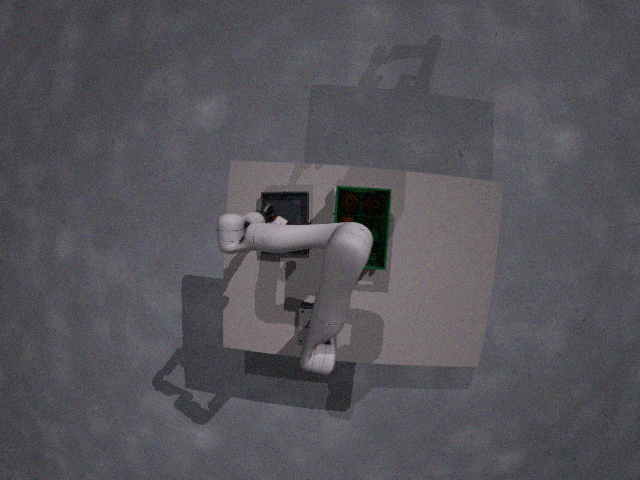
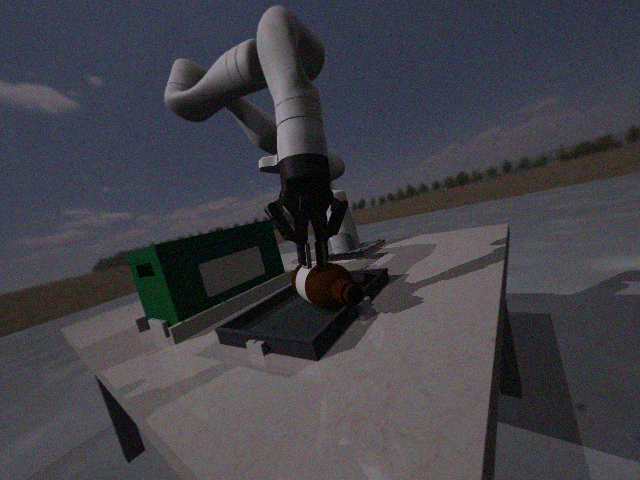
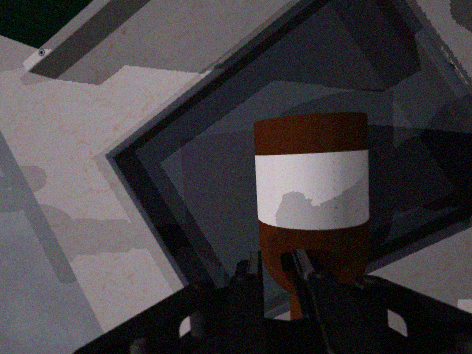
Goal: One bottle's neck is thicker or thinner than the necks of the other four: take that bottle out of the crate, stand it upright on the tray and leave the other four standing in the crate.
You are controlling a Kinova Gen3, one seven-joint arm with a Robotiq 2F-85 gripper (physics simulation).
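Where they show: gripper, fingertip midpoint: [image 1: 269,216] [image 2: 314,267] [image 3: 277,266]; arm's base, link origin: [image 2: 346,250].
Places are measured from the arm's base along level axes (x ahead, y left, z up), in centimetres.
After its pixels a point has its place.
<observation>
A brown bottle [image 2: 323,287] {x 42.8, y 27.0, z 3.9 cm} [image 3: 310,190] {x 37.9, y 21.7, z 6.4 cm} [image 1: 277,219] {x 40.7, y 22.1, z 5.4 cm} with a white label lies on its side in the dark tray [image 2: 279,330] {x 47.7, y 20.8, z -1.0 cm} [image 3: 213,182] {x 45.7, y 18.5, z -1.0 cm} [image 1: 289,201] {x 48.5, y 19.5, z -1.0 cm}, its neck pointing toward the tray's right end. My gripper [image 2: 313,262] {x 41.5, y 25.0, z 6.6 cm} [image 3: 277,266] {x 41.5, y 25.0, z 6.6 cm} points straight down with its narrow fingers just above the bottle's shoulder, touching or nearly touching it, and grips nothing. The green crate [image 2: 154,294] {x 55.0, y -7.1, z 6.8 cm} [image 1: 336,207] {x 47.3, y 0.2, z 16.0 cm} stands beside the tray. From above, two brown bottles [image 1: 351,200] {x 50.4, y -4.6, z 14.8 cm} [image 1: 372,202] {x 50.7, y -11.8, z 14.7 cm} show inside it; my arm hides the rest.
Tray and crate stand on a pale table [image 1: 444,269] {x 28.9, y -48.3, z -1.5 cm} [image 2: 413,361] {x 47.3, y 40.6, z -1.5 cm}. A low grey bar [image 2: 227,307] {x 45.7, y 1.6, z 0.3 cm} [image 3: 95,41] {x 50.2, y 1.9, z -0.9 cm} lies between crate and tray. The arm's base [image 2: 346,237] {x 2.9, y 3.4, z 4.8 cm} is mounted at the table's near edge, and the elbow hangs over the crate.
</observation>
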